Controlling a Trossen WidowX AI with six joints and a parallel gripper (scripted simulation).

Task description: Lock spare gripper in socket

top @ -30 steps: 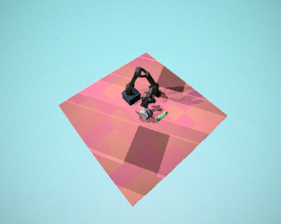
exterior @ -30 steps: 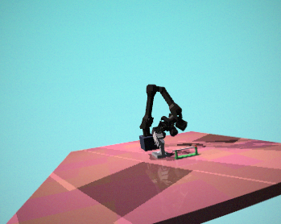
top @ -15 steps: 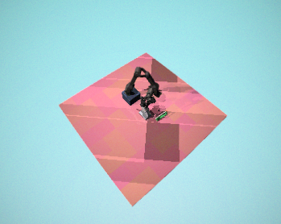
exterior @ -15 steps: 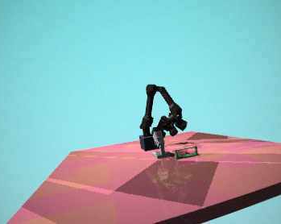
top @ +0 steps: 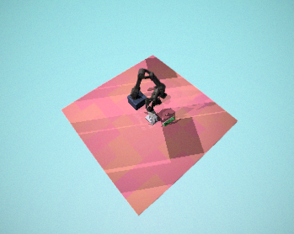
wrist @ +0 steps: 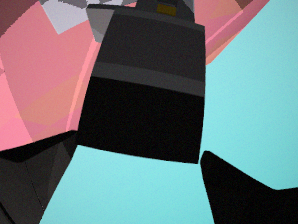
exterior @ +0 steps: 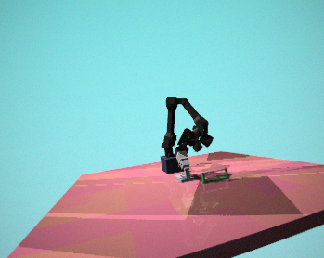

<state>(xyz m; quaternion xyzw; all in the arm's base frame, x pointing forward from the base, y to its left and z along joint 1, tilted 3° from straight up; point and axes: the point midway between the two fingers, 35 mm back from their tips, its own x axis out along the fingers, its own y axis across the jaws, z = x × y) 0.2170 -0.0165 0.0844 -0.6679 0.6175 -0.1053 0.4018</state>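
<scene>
The spare gripper lies 3 cm ahead of my gripper tip, 1 cm to the left of it and 4 cm below it. The rest, counted from my gripper tip: green rest (18 cm ahead, 10 cm to the left, 14 cm below); grey mount (5 cm ahead, 1 cm to the left, 11 cm below).
</scene>
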